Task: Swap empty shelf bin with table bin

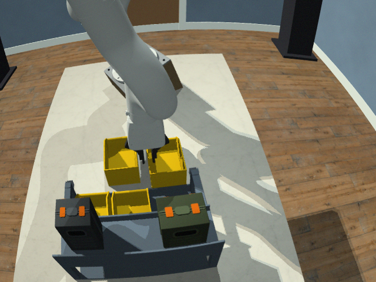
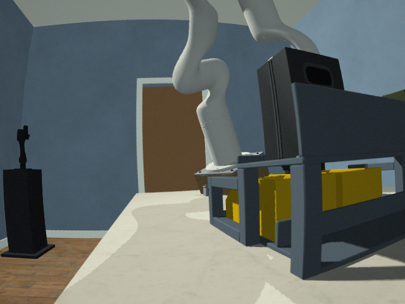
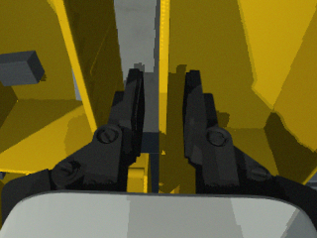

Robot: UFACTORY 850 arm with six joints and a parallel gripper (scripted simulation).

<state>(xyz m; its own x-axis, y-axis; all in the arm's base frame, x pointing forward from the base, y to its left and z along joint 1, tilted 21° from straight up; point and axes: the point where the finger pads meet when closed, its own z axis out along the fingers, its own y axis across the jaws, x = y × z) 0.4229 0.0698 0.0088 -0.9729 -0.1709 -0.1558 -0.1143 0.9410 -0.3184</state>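
Right now my hand is 10 cm short of the shelf lip, 5 cm to the left of it and 5 cm above it. The rest, counted from my hand: dark grey case 30 cm ahead, 15 cm to the right, 10 cm above; then green case 28 cm ahead, 8 cm to the left, 9 cm above.
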